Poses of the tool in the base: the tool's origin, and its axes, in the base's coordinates. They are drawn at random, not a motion.
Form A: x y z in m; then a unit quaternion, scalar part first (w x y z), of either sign.
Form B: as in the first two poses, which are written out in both.
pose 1, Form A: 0.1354 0.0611 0.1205 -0.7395 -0.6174 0.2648 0.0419
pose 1, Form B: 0.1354 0.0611 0.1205 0.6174 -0.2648 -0.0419 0.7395
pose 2, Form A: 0.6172 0.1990 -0.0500 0.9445 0.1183 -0.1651 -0.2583
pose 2, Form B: 0.6172 0.1990 -0.0500 0.1183 -0.1651 -0.2583 0.9445
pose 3, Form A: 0.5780 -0.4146 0.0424 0.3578 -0.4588 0.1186 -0.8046
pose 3, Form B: 0.5780 -0.4146 0.0424 -0.4588 0.1186 -0.8046 0.3578
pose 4, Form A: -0.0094 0.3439 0.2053 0.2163 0.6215 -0.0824 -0.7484
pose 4, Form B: -0.0094 0.3439 0.2053 0.6215 -0.0824 -0.7484 0.2163
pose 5, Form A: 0.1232 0.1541 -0.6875 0.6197 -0.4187 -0.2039 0.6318
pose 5, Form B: 0.1232 0.1541 -0.6875 -0.4187 -0.2039 0.6318 0.6197
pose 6, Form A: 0.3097 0.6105 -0.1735 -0.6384 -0.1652 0.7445 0.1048
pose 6, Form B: 0.3097 0.6105 -0.1735 0.1652 -0.7445 -0.1048 0.6384
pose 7, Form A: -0.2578 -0.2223 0.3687 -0.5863 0.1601 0.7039 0.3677
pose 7, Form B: -0.2578 -0.2223 0.3687 -0.1601 -0.7039 -0.3677 0.5863
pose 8, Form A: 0.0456 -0.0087 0.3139 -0.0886 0.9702 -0.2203 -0.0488
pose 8, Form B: 0.0456 -0.0087 0.3139 -0.9702 0.2203 0.0488 0.0886
